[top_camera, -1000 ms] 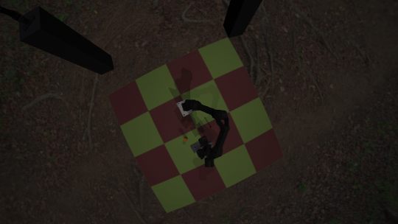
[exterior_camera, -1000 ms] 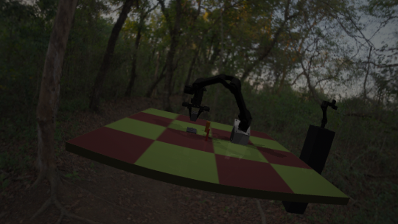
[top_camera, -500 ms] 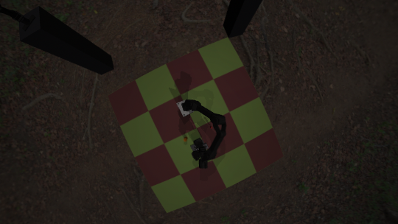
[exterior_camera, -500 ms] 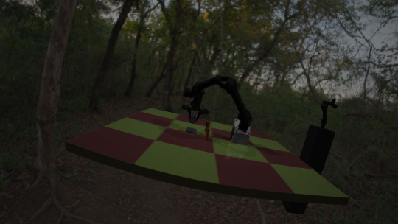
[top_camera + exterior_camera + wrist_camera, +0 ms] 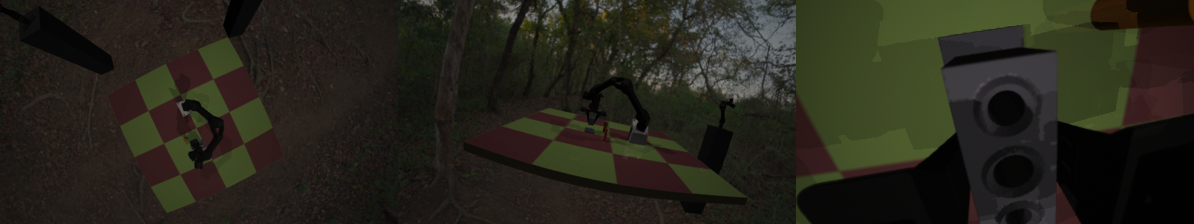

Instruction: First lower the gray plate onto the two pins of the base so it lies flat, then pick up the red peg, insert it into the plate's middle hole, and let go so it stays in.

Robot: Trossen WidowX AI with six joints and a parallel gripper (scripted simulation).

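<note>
My gripper tip is now 50 mm above the gray slab. From my gripper tip the other things lie so: red peg 160 mm to the left, 130 mm behind, 20 mm below; then orange peg 100 mm behind, 80 mm to the right, 20 mm below; then gray plate 30 mm above.
</note>
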